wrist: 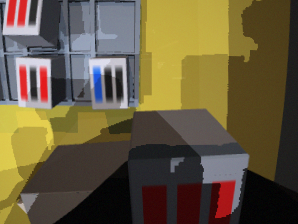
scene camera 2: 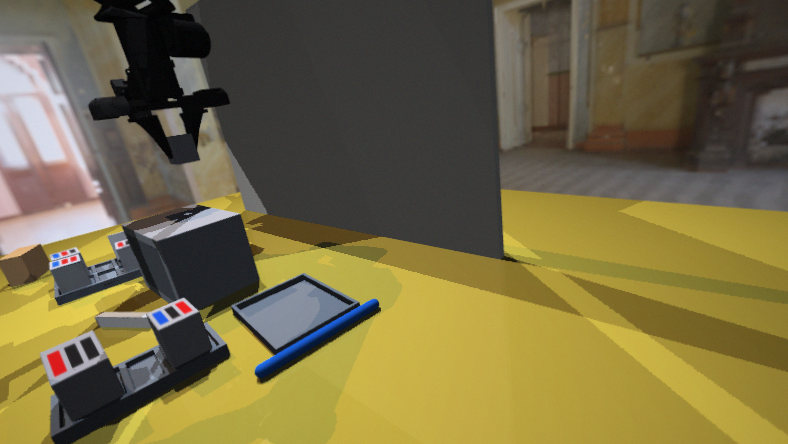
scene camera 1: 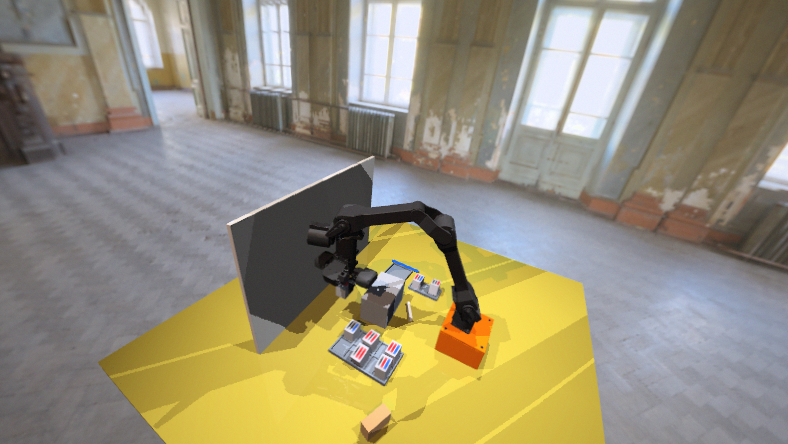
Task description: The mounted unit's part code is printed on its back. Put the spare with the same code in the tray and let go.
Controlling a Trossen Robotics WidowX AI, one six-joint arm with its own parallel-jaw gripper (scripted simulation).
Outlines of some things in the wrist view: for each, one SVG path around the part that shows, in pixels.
My gripper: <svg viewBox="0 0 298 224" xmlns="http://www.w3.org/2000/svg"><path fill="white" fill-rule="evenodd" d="M247 169L245 189L243 189L242 210L238 224L298 224L298 193L294 192L293 189L287 189L285 186L275 184L274 181L267 179L267 177L258 176L257 173ZM129 161L126 161L121 168L114 171L104 183L94 189L76 208L69 210L67 216L61 217L59 221L55 221L53 224L133 224Z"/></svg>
A spare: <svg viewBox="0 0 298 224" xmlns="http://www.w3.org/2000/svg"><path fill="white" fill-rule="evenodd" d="M208 109L161 109L161 111L133 112L128 151L133 224L238 224L239 216L241 216L243 189L245 189L250 156L241 147L241 144L238 144L223 129L220 121Z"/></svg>
